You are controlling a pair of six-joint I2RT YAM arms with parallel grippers.
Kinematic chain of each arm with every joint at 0, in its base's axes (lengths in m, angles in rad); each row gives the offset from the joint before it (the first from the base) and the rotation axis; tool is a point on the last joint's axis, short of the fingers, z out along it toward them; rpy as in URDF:
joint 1: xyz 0 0 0.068 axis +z
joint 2: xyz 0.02 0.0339 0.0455 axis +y
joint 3: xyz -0.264 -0.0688 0 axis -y
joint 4: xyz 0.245 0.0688 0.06 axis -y
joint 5: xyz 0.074 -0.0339 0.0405 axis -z
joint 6: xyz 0.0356 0 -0.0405 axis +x
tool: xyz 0 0 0 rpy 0 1.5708 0
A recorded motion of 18 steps. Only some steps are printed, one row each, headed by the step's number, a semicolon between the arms.
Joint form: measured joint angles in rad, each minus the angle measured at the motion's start. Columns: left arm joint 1, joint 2, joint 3, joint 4, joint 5, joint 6; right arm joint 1, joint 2, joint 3, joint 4, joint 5, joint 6.
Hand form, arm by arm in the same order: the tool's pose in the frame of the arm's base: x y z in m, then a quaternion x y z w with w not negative. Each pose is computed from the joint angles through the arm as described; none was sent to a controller.
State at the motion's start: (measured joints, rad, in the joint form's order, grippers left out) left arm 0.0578 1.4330 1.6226 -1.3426 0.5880 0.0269; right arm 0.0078 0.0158 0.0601 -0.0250 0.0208 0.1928
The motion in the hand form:
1: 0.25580 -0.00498 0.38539 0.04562 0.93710 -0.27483 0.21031; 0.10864 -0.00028 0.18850 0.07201 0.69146 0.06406 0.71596
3: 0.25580 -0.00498 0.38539 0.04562 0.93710 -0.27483 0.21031; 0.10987 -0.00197 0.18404 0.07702 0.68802 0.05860 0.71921
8: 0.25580 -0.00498 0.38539 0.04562 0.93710 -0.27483 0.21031; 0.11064 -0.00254 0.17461 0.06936 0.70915 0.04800 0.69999
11: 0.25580 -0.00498 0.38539 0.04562 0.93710 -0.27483 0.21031; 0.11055 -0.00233 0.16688 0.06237 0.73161 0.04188 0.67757
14: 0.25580 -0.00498 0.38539 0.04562 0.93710 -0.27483 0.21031; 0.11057 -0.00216 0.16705 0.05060 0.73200 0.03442 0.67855
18: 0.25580 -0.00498 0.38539 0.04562 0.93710 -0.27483 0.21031; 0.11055 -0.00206 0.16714 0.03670 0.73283 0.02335 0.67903
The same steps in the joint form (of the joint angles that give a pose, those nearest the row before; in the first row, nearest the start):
1: 0.0000 0.0000 0.0000 0.0000 0.0000 0.0000; -0.0046 -0.0008 -0.0149 0.0282 -0.0030 -0.0004
3: 0.0000 0.0000 0.0000 0.0000 0.0000 0.0000; -0.0199 -0.0027 -0.0366 0.0560 -0.0027 -0.0008
8: 0.0000 0.0000 0.0000 0.0000 0.0000 0.0000; -0.0279 -0.0042 -0.0496 0.0107 -0.0118 -0.0267
11: 0.0000 0.0000 0.0000 0.0000 0.0000 0.0000; -0.0278 -0.0038 -0.0530 -0.0484 -0.0175 -0.0458
14: 0.0000 0.0000 0.0000 0.0000 0.0000 0.0000; -0.0279 -0.0037 -0.0530 -0.0469 -0.0226 -0.0732
18: 0.0000 0.0000 0.0000 0.0000 0.0000 0.0000; -0.0278 -0.0038 -0.0527 -0.0472 -0.0252 -0.1087

